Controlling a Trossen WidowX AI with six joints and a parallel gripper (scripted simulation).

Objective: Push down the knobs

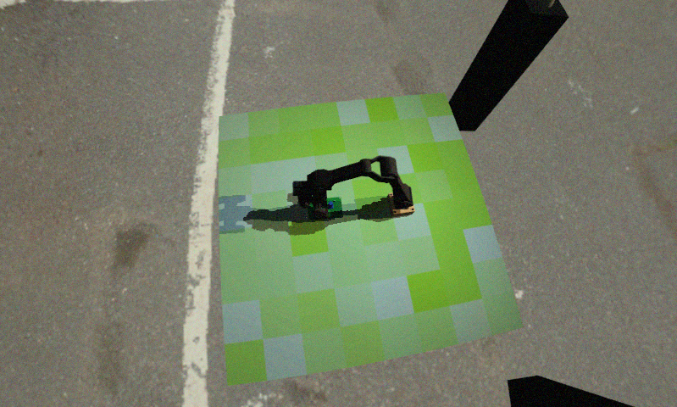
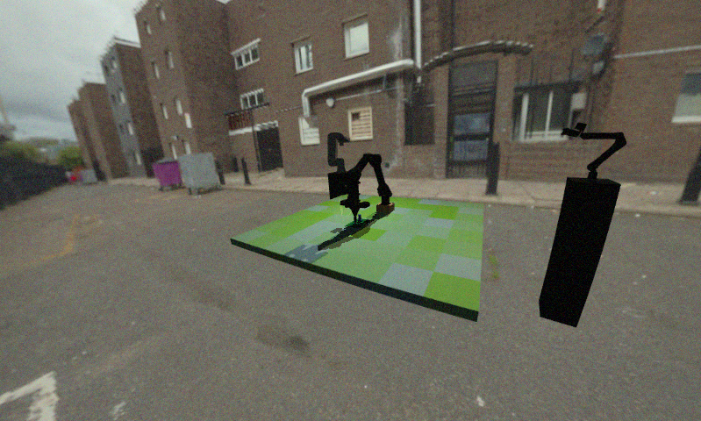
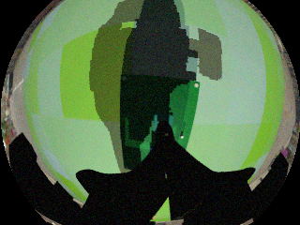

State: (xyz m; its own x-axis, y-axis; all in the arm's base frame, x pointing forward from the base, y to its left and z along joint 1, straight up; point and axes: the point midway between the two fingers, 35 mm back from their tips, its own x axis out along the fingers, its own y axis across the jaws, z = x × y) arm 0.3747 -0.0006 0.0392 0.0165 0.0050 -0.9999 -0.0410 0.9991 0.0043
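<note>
My gripper tip is 1 cm above the round dark knob. From my gripper tip the other things lie so: blue knob (5 cm behind, 1 cm below).
</note>
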